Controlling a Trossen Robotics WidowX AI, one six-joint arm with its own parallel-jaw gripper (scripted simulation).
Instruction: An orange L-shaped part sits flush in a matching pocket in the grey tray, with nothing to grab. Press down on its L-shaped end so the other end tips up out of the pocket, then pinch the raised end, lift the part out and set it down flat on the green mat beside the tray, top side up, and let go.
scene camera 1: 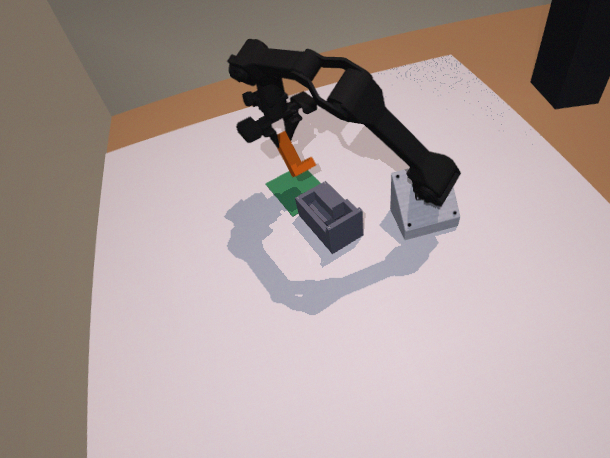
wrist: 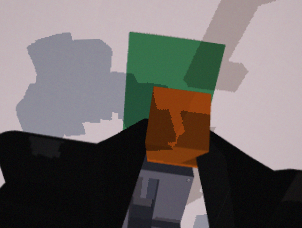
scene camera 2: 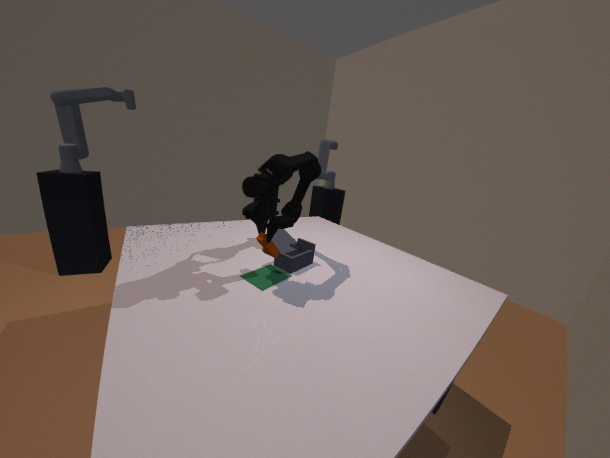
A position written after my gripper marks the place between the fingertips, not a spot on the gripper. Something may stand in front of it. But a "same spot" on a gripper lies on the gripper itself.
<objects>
My gripper shows in scene camera 1 (pixel 283 144), in the wrist view and in scene camera 2. One and the same spot on my gripper: (scene camera 2: pixel 261 223) is (wrist: pixel 235 207).
</objects>
